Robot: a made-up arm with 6 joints. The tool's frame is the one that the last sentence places. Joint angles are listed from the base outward.
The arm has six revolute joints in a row. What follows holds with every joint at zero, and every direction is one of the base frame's.
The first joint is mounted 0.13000 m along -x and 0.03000 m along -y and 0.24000 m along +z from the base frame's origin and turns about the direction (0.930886, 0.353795, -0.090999).
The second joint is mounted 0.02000 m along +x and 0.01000 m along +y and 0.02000 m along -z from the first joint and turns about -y.
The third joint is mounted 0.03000 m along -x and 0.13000 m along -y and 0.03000 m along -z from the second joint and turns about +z.
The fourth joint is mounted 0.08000 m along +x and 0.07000 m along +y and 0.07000 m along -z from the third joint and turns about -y.
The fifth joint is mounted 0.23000 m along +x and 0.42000 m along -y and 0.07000 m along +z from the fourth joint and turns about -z.
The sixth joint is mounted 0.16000 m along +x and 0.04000 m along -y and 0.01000 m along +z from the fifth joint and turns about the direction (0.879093, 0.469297, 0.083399).
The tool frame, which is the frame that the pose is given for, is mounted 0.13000 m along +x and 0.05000 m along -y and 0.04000 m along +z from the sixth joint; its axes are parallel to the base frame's.
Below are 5 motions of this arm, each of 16 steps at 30 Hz.
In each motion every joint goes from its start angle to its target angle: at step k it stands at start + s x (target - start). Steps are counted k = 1, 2, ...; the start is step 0. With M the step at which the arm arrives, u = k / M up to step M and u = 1 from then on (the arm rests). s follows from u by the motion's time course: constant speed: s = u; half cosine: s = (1 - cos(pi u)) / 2; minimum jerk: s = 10 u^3 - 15 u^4 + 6 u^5.
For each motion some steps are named. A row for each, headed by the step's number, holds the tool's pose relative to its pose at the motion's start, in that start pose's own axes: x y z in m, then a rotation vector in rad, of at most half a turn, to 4 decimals.
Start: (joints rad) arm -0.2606 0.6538 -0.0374 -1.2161 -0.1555 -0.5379
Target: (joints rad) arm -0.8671 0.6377 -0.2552 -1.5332 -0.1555 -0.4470
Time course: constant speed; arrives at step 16
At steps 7, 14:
7: -0.0577 -0.0877 0.0513 -0.1089 0.1195 -0.0745
14: -0.1292 -0.1635 0.1224 -0.1990 0.2208 -0.1734

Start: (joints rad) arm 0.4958 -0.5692 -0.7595 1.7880 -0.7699 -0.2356
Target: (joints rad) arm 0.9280 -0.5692 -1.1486 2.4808 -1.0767 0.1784
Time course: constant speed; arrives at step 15
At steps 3, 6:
3: -0.0050 0.0252 0.0477 -0.0027 0.0177 0.0569
6: -0.0048 0.0557 0.0925 -0.0056 0.0441 0.1246

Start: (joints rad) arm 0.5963 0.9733 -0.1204 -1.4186 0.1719 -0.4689
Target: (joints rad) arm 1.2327 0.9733 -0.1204 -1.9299 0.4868 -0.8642
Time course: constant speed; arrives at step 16
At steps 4, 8, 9, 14, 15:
4: -0.0042 0.0824 -0.1630 -0.0003 0.1677 0.0438
8: -0.0351 0.1899 -0.3062 -0.0150 0.3228 0.1259
9: -0.0468 0.2199 -0.3381 -0.0204 0.3586 0.1523
14: -0.1271 0.3834 -0.4699 -0.0552 0.5137 0.3179
15: -0.1473 0.4180 -0.4903 -0.0632 0.5390 0.3573

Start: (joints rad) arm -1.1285 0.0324 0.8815 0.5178 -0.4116 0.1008
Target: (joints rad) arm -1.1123 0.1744 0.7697 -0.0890 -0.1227 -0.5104
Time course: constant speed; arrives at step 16
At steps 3, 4, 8, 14, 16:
3: -0.0023 -0.0252 -0.0289 -0.0868 0.0414 -0.0784
4: -0.0041 -0.0334 -0.0385 -0.1175 0.0568 -0.1031
8: -0.0168 -0.0645 -0.0768 -0.2484 0.1259 -0.1943
14: -0.0502 -0.1056 -0.1320 -0.4641 0.2520 -0.3017
16: -0.0649 -0.1175 -0.1497 -0.5398 0.2998 -0.3281

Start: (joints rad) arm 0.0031 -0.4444 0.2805 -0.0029 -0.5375 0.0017
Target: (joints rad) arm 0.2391 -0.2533 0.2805 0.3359 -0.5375 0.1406
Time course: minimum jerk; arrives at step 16
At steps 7, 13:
7: -0.0064 0.0147 0.0684 0.0058 -0.1739 0.0306
13: -0.0539 0.0328 0.1558 0.0168 -0.4328 0.0636

